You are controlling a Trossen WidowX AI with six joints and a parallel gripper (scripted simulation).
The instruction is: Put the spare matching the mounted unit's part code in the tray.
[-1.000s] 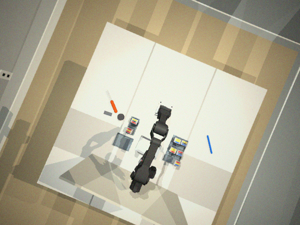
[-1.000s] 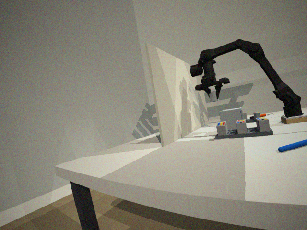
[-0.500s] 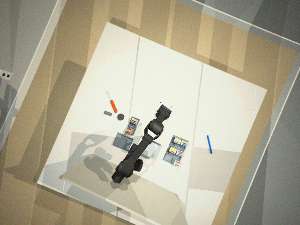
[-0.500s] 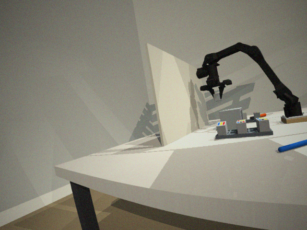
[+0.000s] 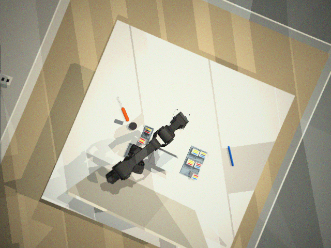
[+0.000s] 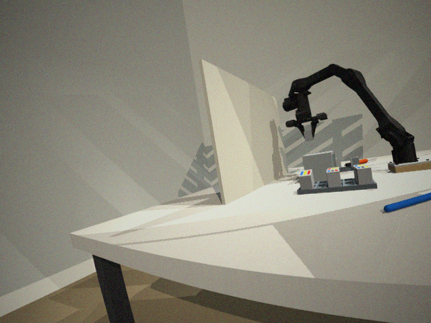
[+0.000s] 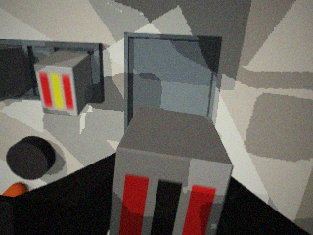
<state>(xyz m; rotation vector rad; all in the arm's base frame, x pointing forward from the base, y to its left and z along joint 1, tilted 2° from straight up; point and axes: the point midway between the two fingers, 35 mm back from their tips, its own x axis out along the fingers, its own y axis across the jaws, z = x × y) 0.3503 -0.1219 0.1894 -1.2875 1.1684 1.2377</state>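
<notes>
The tray lies 170 mm below my gripper tip and 10 mm to the right of it. The rest, counted from my gripper tip: grey mounted unit: 180 mm to the left, 120 mm below, 80 mm behind; then grey block: 20 mm above; then dark disc: 160 mm below, 150 mm behind, 120 mm to the right.
</notes>
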